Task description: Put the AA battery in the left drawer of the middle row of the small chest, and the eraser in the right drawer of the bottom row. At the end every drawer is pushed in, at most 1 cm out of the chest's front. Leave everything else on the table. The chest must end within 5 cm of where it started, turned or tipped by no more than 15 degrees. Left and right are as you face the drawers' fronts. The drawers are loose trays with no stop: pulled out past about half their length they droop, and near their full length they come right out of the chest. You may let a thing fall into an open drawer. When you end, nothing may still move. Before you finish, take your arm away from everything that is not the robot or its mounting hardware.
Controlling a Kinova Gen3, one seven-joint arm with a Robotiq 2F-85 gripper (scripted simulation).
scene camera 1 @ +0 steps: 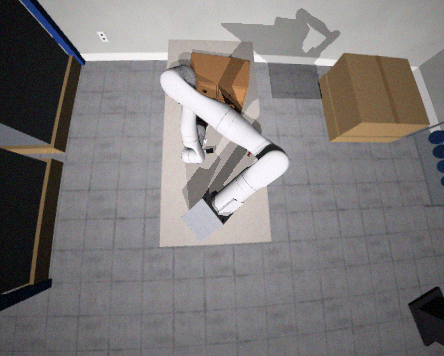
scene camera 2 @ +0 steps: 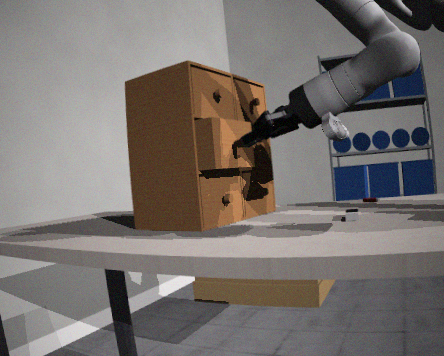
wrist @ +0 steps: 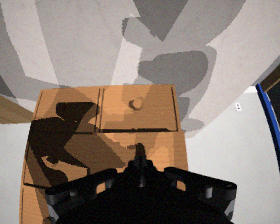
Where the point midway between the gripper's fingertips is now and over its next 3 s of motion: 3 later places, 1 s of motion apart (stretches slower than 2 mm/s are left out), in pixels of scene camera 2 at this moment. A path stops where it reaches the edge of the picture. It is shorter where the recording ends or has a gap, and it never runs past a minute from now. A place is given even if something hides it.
My gripper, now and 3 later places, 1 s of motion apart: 243, 143; 229, 144; 243, 141; 273, 127
